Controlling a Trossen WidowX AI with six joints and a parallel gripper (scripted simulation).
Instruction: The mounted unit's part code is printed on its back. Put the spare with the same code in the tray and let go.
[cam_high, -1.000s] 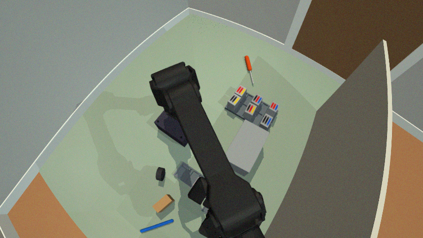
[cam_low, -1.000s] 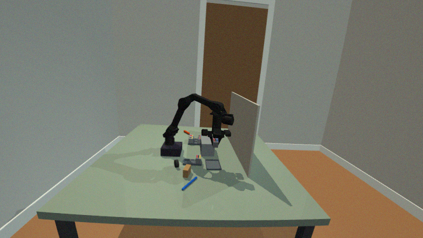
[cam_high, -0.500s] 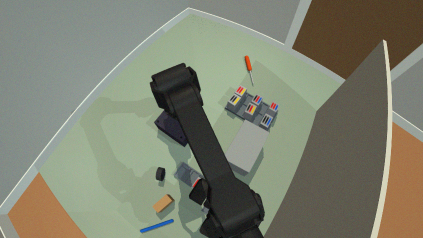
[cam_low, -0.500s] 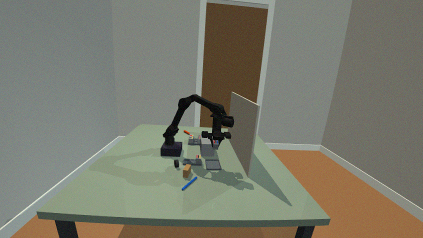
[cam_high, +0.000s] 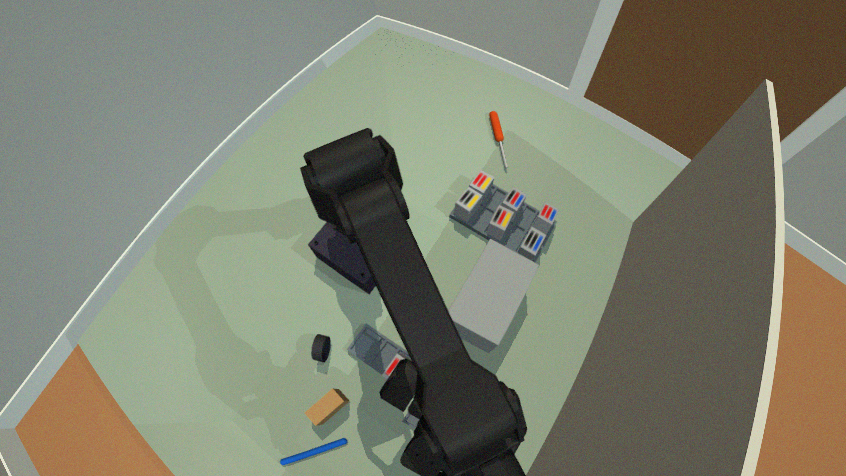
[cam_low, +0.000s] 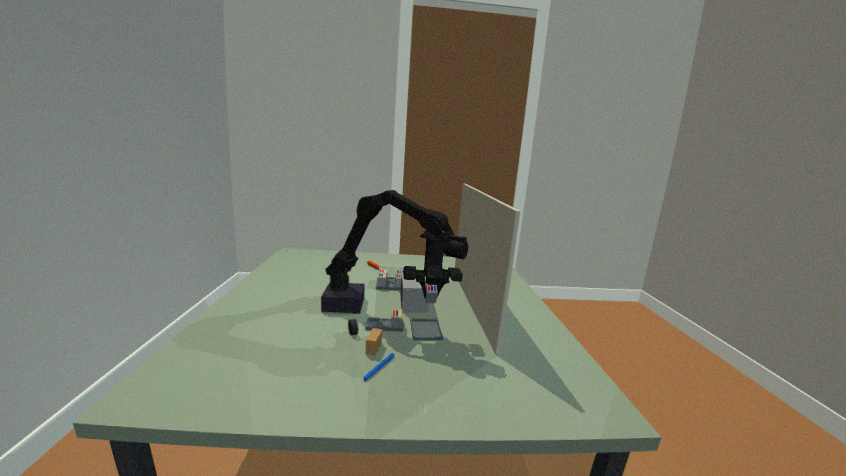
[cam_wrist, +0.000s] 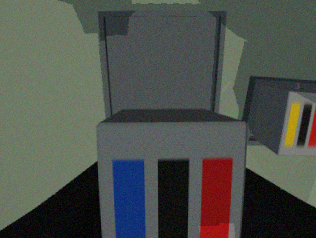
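My gripper tip is now 12 cm above the grey tray and 1 cm past it. Round my gripper tip: yellow-striped spare 11 cm behind, 8 cm below, 2 cm to the left; then blue pen 20 cm to the right, 16 cm behind, 12 cm below; then grey mounted unit 22 cm to the left, 7 cm below, 3 cm behind.
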